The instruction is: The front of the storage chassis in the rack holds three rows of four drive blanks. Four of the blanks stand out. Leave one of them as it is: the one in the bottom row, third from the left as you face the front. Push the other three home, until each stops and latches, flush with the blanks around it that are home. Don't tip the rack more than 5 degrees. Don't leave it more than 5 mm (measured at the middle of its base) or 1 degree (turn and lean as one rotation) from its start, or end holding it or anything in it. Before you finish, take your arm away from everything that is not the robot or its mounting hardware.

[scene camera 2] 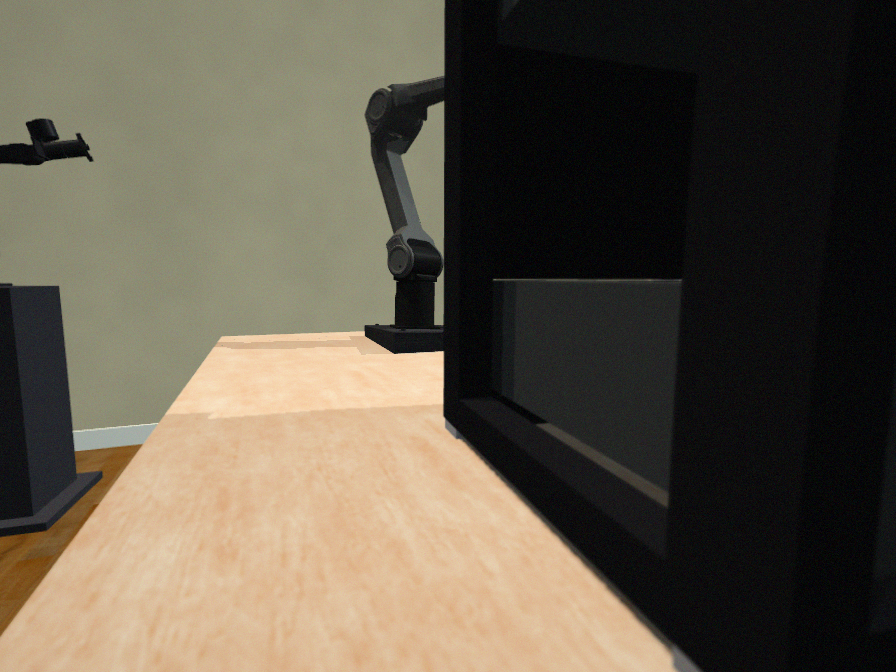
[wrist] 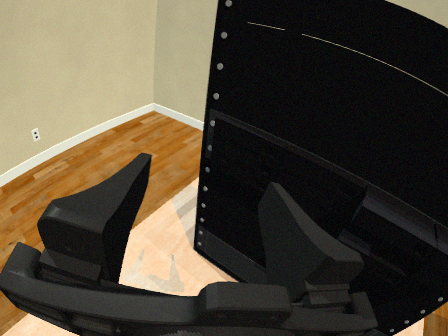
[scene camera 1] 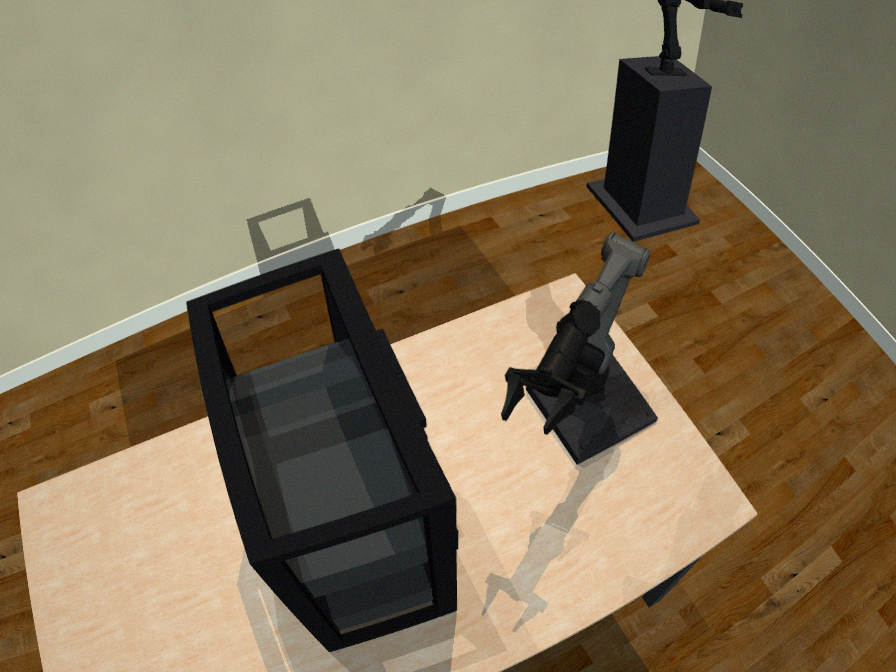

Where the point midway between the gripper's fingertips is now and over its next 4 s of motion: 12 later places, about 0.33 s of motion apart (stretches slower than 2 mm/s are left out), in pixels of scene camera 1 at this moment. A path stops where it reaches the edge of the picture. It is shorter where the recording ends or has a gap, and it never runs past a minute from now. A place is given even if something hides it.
My gripper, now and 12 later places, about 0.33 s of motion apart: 524,424; 520,406; 515,388; 510,374; 506,364; 503,357; 502,353; 500,350; 500,349; 500,348; 496,351; 482,364; 455,387
